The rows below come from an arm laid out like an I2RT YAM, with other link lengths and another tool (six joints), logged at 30 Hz.
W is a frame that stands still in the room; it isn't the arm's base.
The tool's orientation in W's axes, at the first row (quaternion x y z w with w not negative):
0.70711 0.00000 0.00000 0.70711
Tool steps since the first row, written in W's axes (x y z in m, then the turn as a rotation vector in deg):
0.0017 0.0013 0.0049 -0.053 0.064 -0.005
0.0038 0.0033 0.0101 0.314 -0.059 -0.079
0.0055 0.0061 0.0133 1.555 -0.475 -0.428
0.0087 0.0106 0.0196 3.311 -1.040 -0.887
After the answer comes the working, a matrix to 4 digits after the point.
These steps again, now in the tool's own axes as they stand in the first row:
0.0017 0.0049 -0.0013 -0.053 -0.005 -0.064
0.0038 0.0101 -0.0033 0.314 -0.079 0.059
0.0055 0.0133 -0.0061 1.555 -0.428 0.475
0.0087 0.0196 -0.0106 3.311 -0.887 1.040

The tool's axes in the first row as the columns of a matrix, in W's axes (rounded; the answer above uses it unrounded):
1.0000 0.0000 0.0000
0.0000 0.0000 -1.0000
0.0000 1.0000 0.0000

